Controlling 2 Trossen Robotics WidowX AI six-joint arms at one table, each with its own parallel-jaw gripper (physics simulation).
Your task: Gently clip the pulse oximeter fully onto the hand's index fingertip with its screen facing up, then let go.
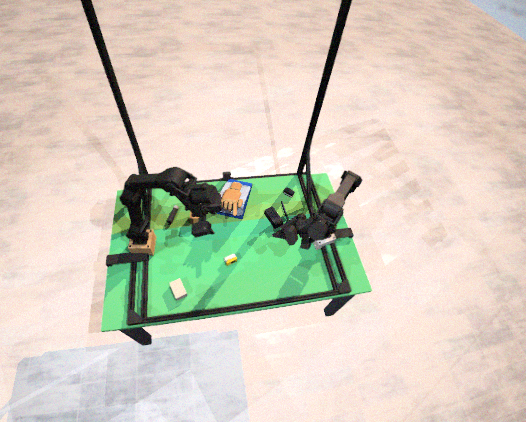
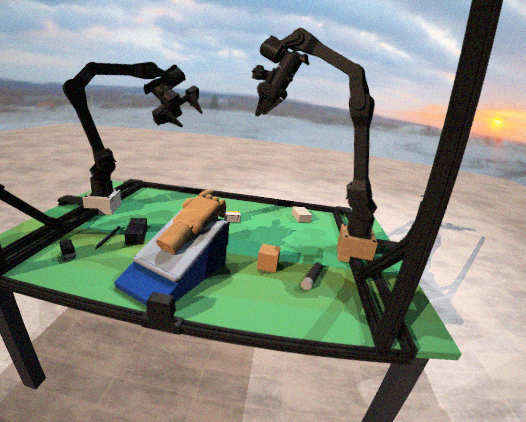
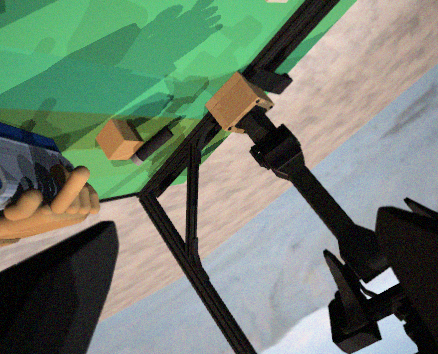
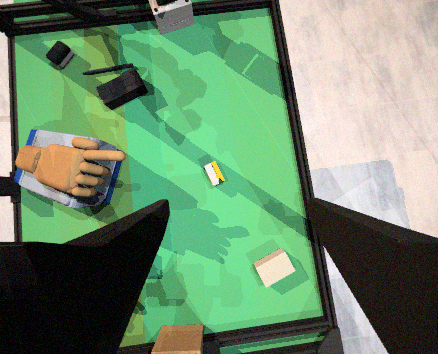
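Pixels of known places: left gripper, fingertip midpoint: [image 1: 276, 231] [image 2: 192, 119] [image 3: 247, 227]; right gripper, fingertip midpoint: [image 1: 213, 223] [image 2: 259, 115] [image 3: 363, 227] [image 4: 238, 205]; left arm's base, origin of the base link: [image 2: 101, 193]; right arm's base, origin of the base link: [image 1: 140, 238] [image 2: 358, 233] [image 3: 250, 117].
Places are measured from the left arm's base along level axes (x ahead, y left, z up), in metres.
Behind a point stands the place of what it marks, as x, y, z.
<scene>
The small white and yellow pulse oximeter [image 1: 230, 259] @[0.475, -0.035, -0.025] [image 2: 233, 217] @[0.476, -0.057, -0.040] [image 4: 214, 173] @[0.473, -0.042, -0.028] lies on the green table, apart from the hand. Whether its screen faces up is too small to tell. The tan hand [image 1: 231, 198] @[0.387, -0.276, 0.107] [image 2: 196, 216] @[0.376, -0.339, 0.080] [image 3: 70, 202] @[0.387, -0.226, 0.107] [image 4: 59, 167] @[0.384, -0.299, 0.096] rests palm down on a blue and grey sloped stand [image 2: 212, 255] @[0.419, -0.370, -0.005]; its index finger [image 4: 106, 155] points out with a bare tip. My left gripper [image 1: 291, 241] [image 2: 190, 118] @[0.314, 0.044, 0.269] [image 3: 247, 227] @[0.314, 0.044, 0.269] is open and empty, high above the table. My right gripper [image 1: 216, 220] @[0.533, -0.044, 0.308] [image 2: 259, 112] @[0.533, -0.044, 0.308] [image 4: 238, 205] @[0.533, -0.044, 0.308] is also open and empty, high up.
A black box [image 2: 135, 231] @[0.191, -0.230, -0.025] [image 4: 122, 89] @[0.193, -0.189, -0.025], a dark pen [image 2: 107, 237] @[0.104, -0.225, -0.053] [image 4: 108, 69] @[0.106, -0.215, -0.052] and a small black item [image 2: 67, 249] @[0.047, -0.343, -0.029] [image 4: 59, 54] @[0.045, -0.314, -0.029] lie beside the stand. An orange block [image 2: 268, 258] @[0.559, -0.348, -0.021] [image 3: 118, 140] @[0.545, -0.302, -0.018], a dark cylinder [image 2: 312, 276] @[0.662, -0.405, -0.034] [image 3: 153, 145] @[0.665, -0.373, -0.039] and a cream block [image 1: 178, 289] @[0.736, 0.023, -0.029] [image 4: 274, 267] @[0.731, 0.015, -0.029] lie elsewhere.
</scene>
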